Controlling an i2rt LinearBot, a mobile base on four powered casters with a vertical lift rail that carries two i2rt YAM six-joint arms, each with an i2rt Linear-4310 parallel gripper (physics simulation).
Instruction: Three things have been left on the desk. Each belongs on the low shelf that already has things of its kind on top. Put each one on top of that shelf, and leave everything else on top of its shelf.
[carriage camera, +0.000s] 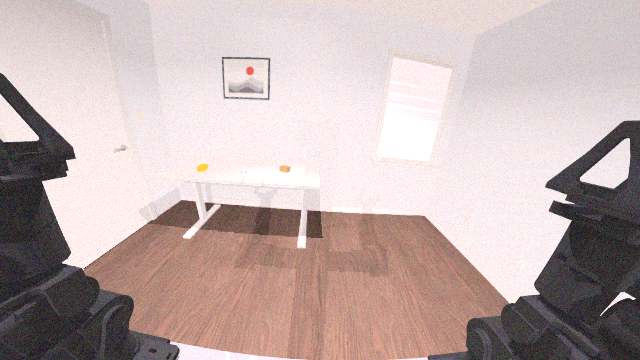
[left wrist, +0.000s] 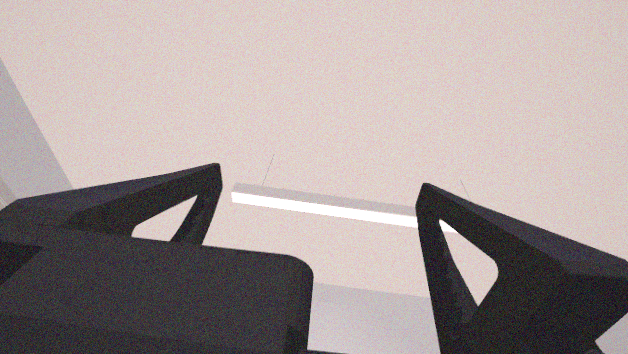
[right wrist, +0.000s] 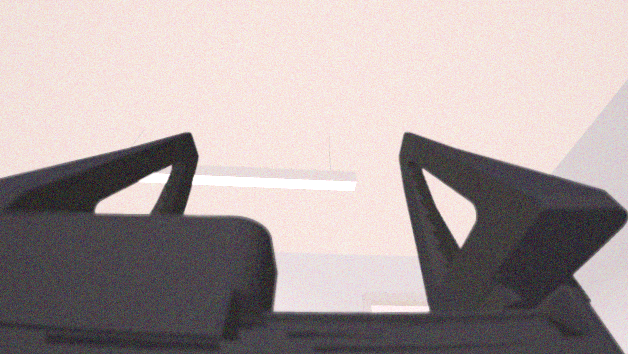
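Where they show: left gripper, fingertip midpoint: (left wrist: 319, 184); right gripper, fingertip midpoint: (right wrist: 297, 144); left arm's base, origin of the base link: (carriage camera: 119, 359).
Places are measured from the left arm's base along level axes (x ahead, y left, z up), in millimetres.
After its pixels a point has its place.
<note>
In the carriage camera view a white desk (carriage camera: 225, 176) {x 1281, y 492, z -166 mm} stands across the room against the far wall. A yellow object (carriage camera: 202, 168) {x 1362, y 775, z -136 mm} lies on the left part of its top, and an orange block (carriage camera: 285, 169) {x 1510, y -17, z -135 mm} lies nearer its right end. A third coloured thing cannot be made out on the desk. The low shelves do not show. My left gripper (left wrist: 319, 184) {x 29, y 3, z 438 mm} is open and empty, raised toward the ceiling at the left side of the picture. My right gripper (right wrist: 297, 144) {x 21, y -643, z 443 mm} is open and empty, raised at the right side. Both are far from the desk.
Brown wood floor (carriage camera: 360, 290) {x 791, y -763, z -886 mm} stretches between the base and the desk. The desk's legs (carriage camera: 303, 220) {x 1551, y -220, z -756 mm} stand on it. A door (carriage camera: 75, 130) {x 1006, y 1649, z 244 mm} is at the left, a window (carriage camera: 414, 110) {x 2030, y -1464, z 586 mm} and a framed picture (carriage camera: 246, 78) {x 1963, y 543, z 759 mm} are on the far wall. A ceiling lamp (left wrist: 325, 209) {x 803, y -22, z 1192 mm} (right wrist: 280, 182) {x 812, y -501, z 1191 mm} hangs above.
</note>
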